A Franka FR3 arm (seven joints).
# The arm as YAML. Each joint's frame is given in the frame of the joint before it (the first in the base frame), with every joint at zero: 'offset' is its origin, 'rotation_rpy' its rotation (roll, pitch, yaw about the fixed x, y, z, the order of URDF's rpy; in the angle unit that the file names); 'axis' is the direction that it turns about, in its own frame. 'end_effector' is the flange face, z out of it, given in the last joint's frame.
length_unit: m
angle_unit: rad
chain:
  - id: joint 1
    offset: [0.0, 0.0, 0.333]
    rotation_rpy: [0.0, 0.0, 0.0]
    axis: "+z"
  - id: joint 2
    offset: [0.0, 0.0, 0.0]
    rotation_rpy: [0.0, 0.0, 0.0]
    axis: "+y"
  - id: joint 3
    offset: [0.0, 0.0, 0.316]
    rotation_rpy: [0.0, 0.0, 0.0]
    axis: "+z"
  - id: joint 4
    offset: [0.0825, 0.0, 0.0]
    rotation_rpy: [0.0, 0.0, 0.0]
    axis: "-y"
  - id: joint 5
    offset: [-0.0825, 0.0, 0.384]
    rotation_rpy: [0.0, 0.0, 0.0]
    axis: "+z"
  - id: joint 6
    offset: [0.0, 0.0, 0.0]
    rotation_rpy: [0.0, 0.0, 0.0]
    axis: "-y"
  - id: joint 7
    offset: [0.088, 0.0, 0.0]
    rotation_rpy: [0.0, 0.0, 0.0]
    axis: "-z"
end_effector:
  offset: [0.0, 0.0, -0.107]
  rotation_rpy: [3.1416, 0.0, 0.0]
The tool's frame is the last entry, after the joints.
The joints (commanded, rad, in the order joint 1, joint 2, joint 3, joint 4, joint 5, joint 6, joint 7), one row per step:
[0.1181 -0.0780 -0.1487 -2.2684 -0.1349 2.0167 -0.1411]
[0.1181 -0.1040 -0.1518 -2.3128 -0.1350 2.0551 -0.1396]
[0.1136 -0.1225 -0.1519 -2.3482 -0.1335 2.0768 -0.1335]
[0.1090 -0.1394 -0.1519 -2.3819 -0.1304 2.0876 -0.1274]
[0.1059 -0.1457 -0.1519 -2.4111 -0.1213 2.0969 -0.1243]
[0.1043 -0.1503 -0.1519 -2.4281 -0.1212 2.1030 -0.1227]
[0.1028 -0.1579 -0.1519 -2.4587 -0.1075 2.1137 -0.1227]
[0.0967 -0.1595 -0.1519 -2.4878 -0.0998 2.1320 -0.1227]
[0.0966 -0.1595 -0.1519 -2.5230 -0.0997 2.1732 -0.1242]
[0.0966 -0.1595 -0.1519 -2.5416 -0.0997 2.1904 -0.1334]
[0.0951 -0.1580 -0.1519 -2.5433 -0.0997 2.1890 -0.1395]
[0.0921 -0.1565 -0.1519 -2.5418 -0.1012 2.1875 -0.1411]
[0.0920 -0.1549 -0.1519 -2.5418 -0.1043 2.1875 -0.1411]
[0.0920 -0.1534 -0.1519 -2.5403 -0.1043 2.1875 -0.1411]
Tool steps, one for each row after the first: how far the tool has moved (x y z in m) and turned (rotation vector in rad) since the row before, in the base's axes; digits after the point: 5 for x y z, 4 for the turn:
[-0.00896 -0.00051 -0.00405 0.0063 -0.0197 -0.0002]
[-0.00830 -0.00131 -0.00496 0.0047 -0.0052 -0.0090]
[-0.00918 -0.00126 -0.00579 0.0052 0.0055 -0.0109]
[-0.00784 -0.00026 -0.00879 0.0088 0.0132 -0.0106]
[-0.00458 -0.00028 -0.00459 0.0013 0.0062 -0.0024]
[-0.00839 0.00078 -0.00855 0.0128 0.0121 -0.0092]
[-0.00728 -0.00145 -0.00988 0.0076 0.0090 -0.0097]
[-0.00664 0.00113 -0.01129 0.0029 -0.0059 0.0041]
[-0.00423 0.00060 -0.00616 0.0031 0.0018 0.0102]
[-0.00082 -0.00059 -0.00138 0.0011 0.0049 0.0045]
[0.00022 -0.00137 -0.00014 -0.0010 0.0016 -0.0004]
[-0.00003 -0.00016 -0.00066 -0.0023 0.0017 0.0022]
[0.00049 -0.00005 -0.00004 -0.0002 0.0000 0.0000]

